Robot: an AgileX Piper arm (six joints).
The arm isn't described. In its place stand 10 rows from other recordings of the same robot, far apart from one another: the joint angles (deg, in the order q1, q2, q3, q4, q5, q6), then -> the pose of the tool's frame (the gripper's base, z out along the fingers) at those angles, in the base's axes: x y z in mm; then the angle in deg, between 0 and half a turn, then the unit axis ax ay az.
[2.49 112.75 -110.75 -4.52 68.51 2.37] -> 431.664, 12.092, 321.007, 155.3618, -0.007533, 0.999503, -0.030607
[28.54 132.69 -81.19 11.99 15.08 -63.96] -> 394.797, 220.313, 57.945, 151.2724, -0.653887, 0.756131, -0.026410
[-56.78 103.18 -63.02 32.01 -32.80 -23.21] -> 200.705, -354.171, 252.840, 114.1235, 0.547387, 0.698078, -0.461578
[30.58 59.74 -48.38 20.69 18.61 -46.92] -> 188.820, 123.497, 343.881, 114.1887, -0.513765, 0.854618, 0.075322
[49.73 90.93 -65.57 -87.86 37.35 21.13] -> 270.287, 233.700, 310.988, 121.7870, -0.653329, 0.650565, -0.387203
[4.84 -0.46 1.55 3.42 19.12 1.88] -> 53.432, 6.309, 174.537, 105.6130, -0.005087, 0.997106, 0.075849
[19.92 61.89 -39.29 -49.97 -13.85 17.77] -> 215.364, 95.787, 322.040, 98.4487, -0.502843, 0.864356, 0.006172
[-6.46 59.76 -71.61 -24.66 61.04 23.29] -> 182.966, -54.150, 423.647, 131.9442, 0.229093, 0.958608, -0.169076
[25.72 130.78 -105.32 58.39 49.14 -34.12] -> 424.550, 269.563, 189.940, 158.6921, -0.216681, 0.883979, 0.414283
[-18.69 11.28 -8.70 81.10 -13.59 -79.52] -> 58.062, -41.943, 255.680, 89.6430, 0.286083, 0.920131, -0.267424
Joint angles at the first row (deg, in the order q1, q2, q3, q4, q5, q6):
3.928 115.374 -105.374 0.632 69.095 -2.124
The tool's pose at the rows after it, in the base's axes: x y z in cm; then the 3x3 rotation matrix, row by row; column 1 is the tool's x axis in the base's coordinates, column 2 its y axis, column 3 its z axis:
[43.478 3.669 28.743], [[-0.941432 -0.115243 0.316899], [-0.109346 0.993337 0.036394], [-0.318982 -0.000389 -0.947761]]
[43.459 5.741 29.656], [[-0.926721 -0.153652 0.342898], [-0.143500 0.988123 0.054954], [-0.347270 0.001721 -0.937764]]
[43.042 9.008 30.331], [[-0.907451 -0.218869 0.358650], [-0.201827 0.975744 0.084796], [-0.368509 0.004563 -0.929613]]
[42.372 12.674 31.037], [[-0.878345 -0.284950 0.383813], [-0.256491 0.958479 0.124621], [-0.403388 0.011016 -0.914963]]
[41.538 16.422 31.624], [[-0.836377 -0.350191 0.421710], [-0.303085 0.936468 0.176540], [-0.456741 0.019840 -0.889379]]
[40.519 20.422 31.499], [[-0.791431 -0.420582 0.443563], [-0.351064 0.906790 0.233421], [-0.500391 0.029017 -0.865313]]
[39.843 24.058 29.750], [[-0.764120 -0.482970 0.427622], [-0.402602 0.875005 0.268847], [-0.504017 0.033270 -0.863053]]
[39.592 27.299 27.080], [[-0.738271 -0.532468 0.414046], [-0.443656 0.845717 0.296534], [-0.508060 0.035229 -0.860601]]
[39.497 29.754 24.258], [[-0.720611 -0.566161 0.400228], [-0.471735 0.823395 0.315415], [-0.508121 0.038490 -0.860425]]
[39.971 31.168 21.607], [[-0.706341 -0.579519 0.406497], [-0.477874 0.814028 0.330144], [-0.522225 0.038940 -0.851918]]
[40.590 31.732 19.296], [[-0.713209 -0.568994 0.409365], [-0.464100 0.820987 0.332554], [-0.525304 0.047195 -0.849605]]
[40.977 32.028 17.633], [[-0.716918 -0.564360 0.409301], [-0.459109 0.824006 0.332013], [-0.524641 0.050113 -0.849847]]
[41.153 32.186 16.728], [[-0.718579 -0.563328 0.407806], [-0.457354 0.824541 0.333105], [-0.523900 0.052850 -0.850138]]
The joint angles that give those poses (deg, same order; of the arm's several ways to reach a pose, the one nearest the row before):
4.701 115.370 -108.107 0.632 69.143 -2.049
7.403 115.368 -109.980 0.632 69.297 -1.536
11.698 115.368 -111.354 0.632 69.366 -1.004
16.532 115.370 -112.669 0.632 68.504 0.000
21.454 115.368 -113.479 0.632 65.910 1.107
26.636 116.056 -113.811 0.631 62.676 2.061
31.011 118.541 -113.869 0.669 59.993 2.453
34.477 122.152 -113.868 0.695 56.104 2.605
36.862 125.817 -113.870 0.887 52.425 2.605
37.828 129.261 -113.870 0.883 48.035 2.605
37.907 132.147 -113.873 0.883 44.900 3.504
37.906 134.171 -113.870 0.884 42.899 3.838
37.907 135.263 -113.870 1.055 41.842 3.839

